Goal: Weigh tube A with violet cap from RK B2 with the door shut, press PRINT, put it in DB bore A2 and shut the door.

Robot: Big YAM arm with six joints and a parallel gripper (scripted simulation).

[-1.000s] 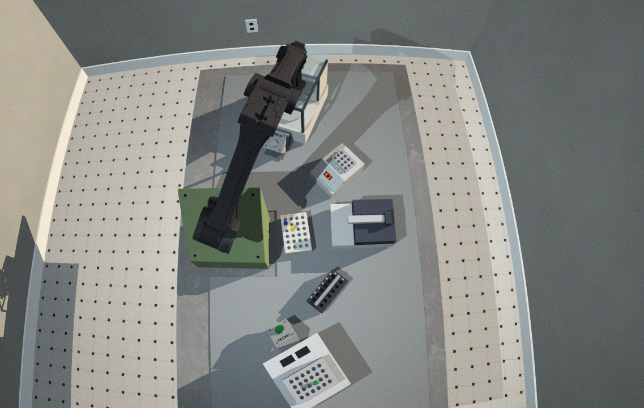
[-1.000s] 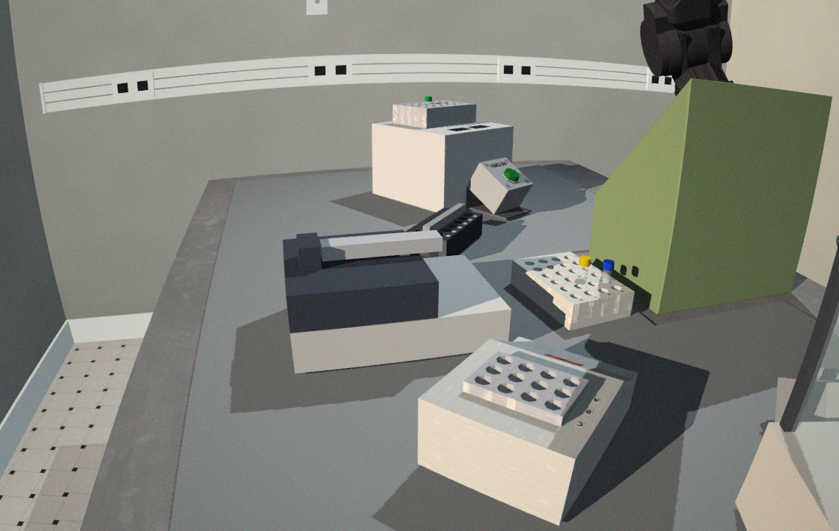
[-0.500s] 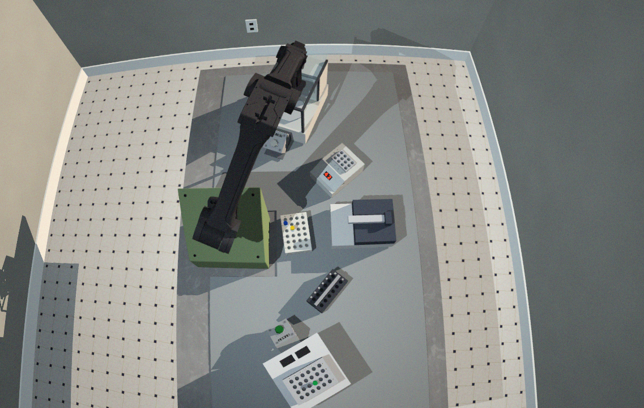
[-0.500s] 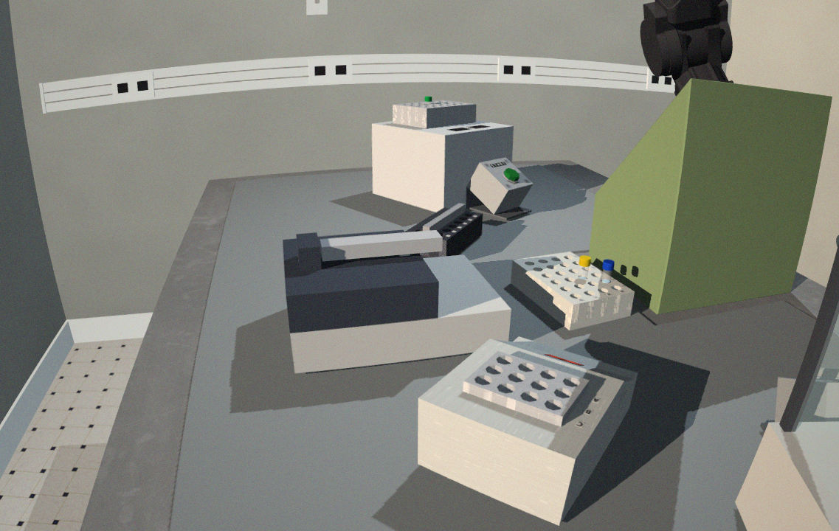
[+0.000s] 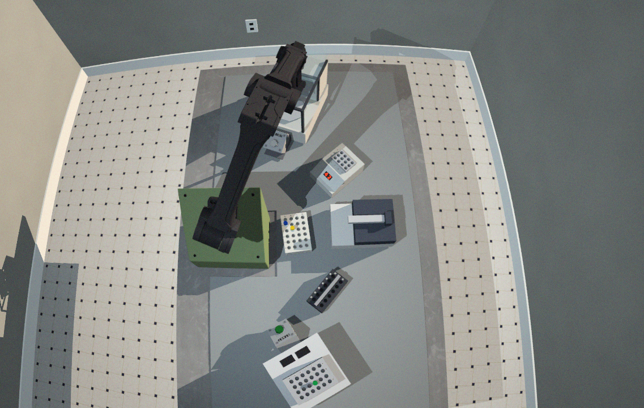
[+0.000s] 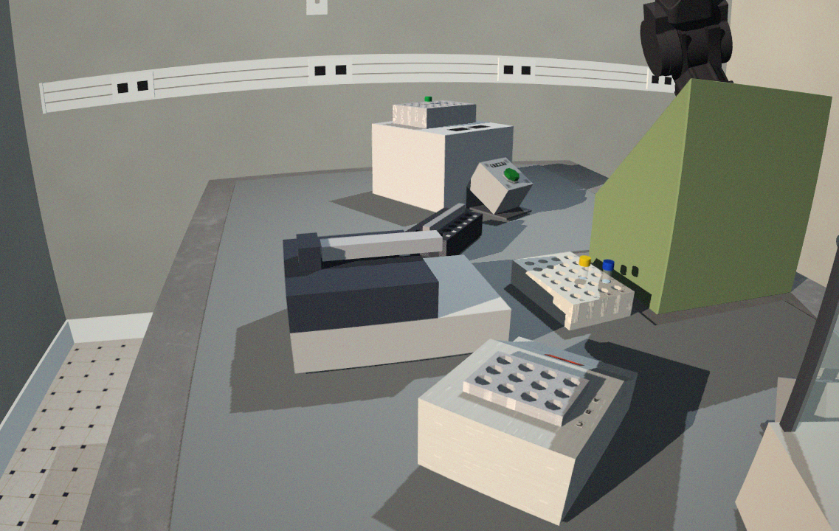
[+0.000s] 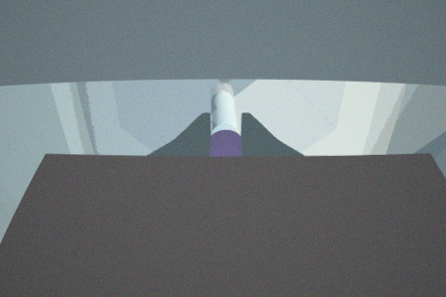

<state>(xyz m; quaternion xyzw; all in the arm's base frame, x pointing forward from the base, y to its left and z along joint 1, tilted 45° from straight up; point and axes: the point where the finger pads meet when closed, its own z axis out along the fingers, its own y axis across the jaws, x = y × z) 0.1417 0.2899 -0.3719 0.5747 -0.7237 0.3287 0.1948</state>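
Now: the octagonal balance pan 50 mm below my hand. From my hand the other things lie so: tube rack RK 70 mm ahead, 440 mm to the right, 110 mm below; then dry block DB 190 mm ahead, 210 mm to the right, 100 mm below; then spectrophotometer SP 280 mm ahead, 400 mm to the right, 60 mm below.
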